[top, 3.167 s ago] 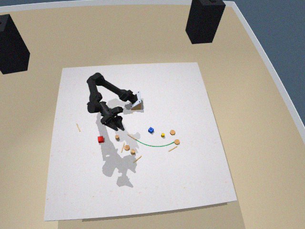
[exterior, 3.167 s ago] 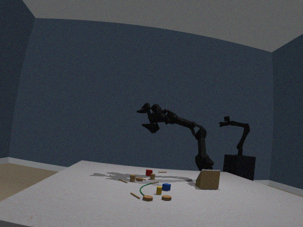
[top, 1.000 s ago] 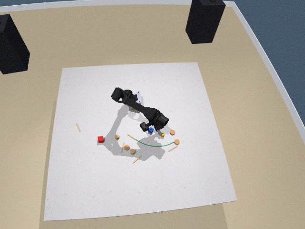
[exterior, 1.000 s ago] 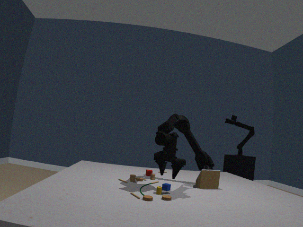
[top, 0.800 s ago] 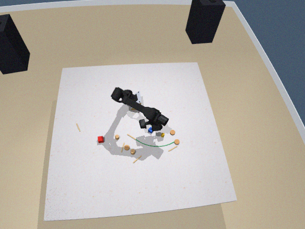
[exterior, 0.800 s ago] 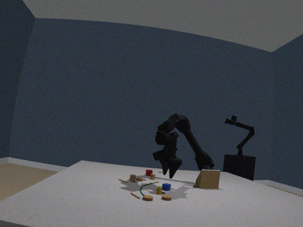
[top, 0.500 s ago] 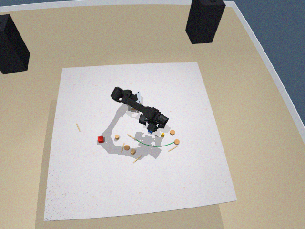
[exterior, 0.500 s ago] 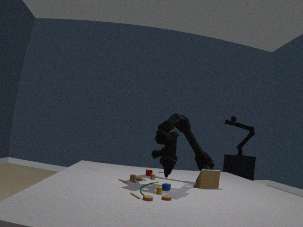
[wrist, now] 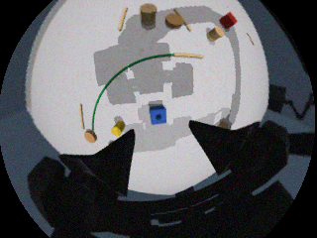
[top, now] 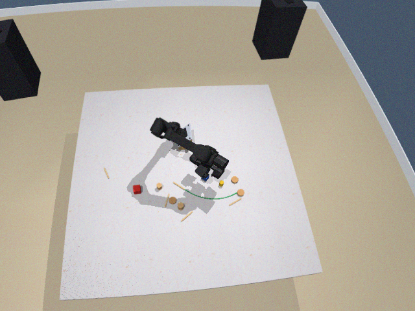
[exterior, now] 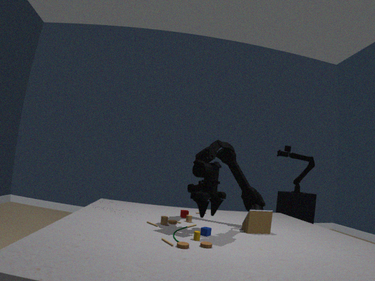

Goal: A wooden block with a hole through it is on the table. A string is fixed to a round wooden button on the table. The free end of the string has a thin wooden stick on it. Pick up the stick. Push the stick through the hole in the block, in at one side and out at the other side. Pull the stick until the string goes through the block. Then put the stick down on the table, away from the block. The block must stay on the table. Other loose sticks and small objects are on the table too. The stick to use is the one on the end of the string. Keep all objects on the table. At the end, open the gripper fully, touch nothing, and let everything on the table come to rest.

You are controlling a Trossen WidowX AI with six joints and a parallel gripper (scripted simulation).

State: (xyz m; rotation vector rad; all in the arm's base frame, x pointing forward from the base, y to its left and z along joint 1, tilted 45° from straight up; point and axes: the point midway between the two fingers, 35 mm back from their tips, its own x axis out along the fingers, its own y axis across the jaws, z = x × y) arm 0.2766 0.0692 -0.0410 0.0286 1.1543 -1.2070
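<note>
My gripper tip is now 60 mm above the blue cube. Also, from my gripper tip: round wooden button: 130 mm ahead, 180 mm to the left, 70 mm below; red cube: 10 mm ahead, 380 mm to the right, 60 mm below; yellow cylinder: 60 mm ahead, 80 mm to the left, 60 mm below.
</note>
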